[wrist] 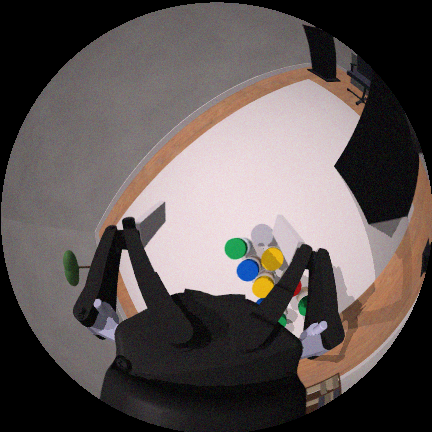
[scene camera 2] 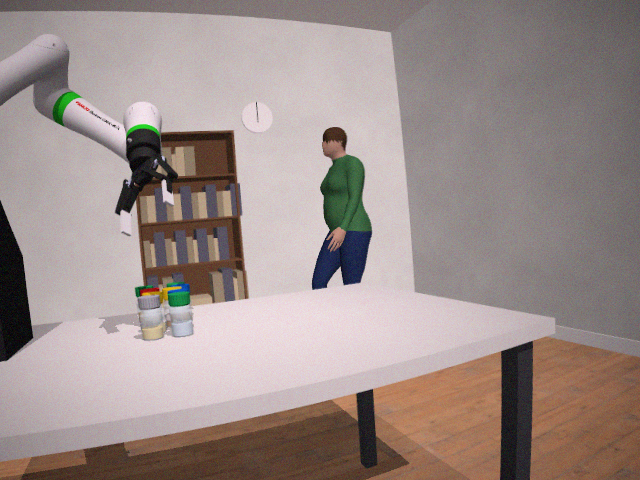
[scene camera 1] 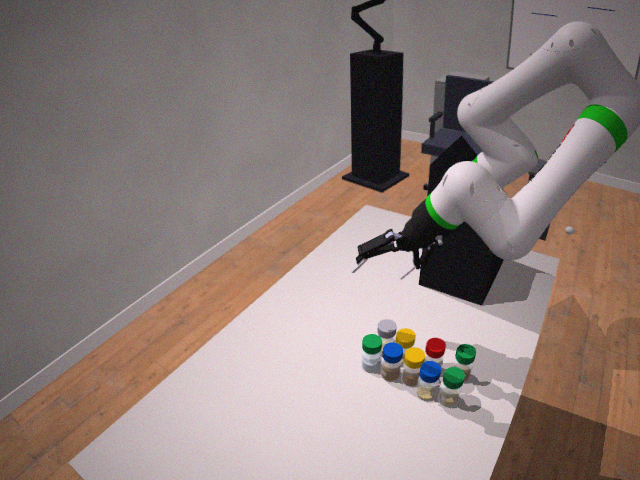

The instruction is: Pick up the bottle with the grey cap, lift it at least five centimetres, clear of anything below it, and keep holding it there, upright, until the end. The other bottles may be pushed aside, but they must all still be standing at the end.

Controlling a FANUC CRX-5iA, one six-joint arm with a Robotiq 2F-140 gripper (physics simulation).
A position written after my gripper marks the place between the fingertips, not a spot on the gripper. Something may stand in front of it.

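My gripper [scene camera 1: 376, 271], [scene camera 2: 146, 219], [wrist: 219, 217]. Green-capped bottle [scene camera 1: 371, 344], [scene camera 2: 181, 319].
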